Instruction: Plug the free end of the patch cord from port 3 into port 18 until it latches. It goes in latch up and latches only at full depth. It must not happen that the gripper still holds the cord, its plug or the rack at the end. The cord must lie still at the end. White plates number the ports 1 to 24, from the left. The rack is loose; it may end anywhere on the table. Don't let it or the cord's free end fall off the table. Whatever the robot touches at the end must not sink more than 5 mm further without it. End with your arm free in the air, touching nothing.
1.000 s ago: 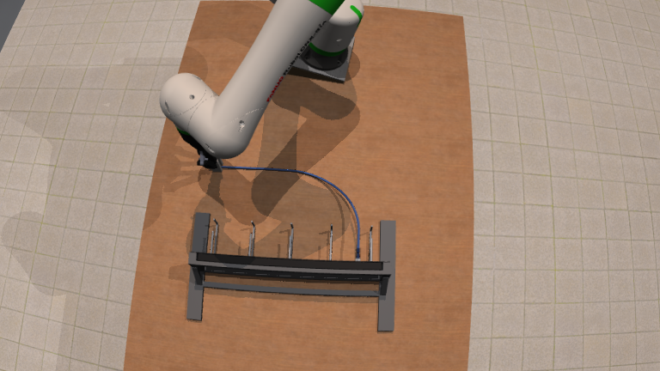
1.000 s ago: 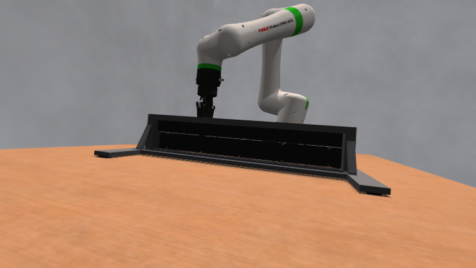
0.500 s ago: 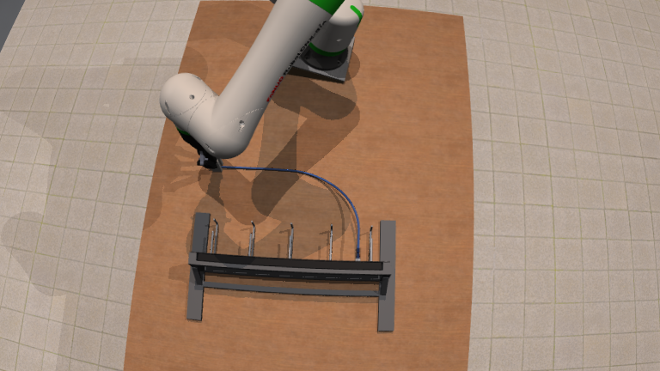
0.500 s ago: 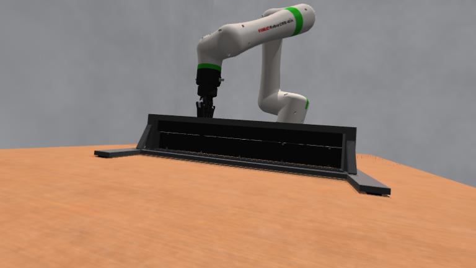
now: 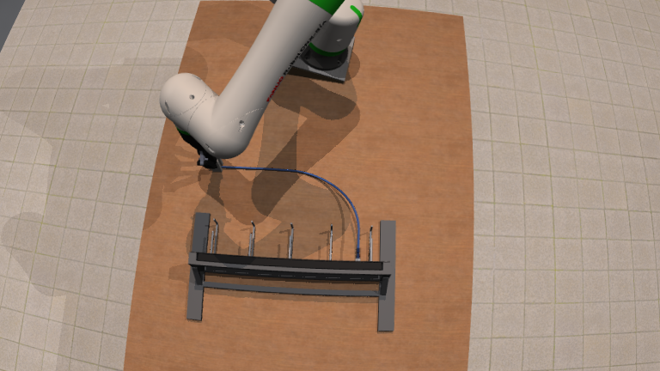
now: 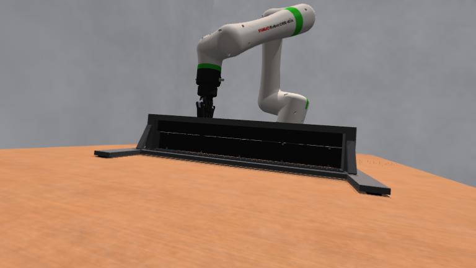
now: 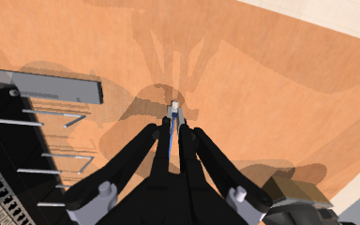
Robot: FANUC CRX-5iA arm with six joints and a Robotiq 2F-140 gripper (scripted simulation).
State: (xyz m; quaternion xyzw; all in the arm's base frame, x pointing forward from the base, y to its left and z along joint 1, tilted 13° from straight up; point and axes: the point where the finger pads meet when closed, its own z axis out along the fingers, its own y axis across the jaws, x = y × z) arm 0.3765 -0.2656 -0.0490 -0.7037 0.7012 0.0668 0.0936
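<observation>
My hand is 1 cm to the left of the grey cord plug and 3 cm above it.
</observation>
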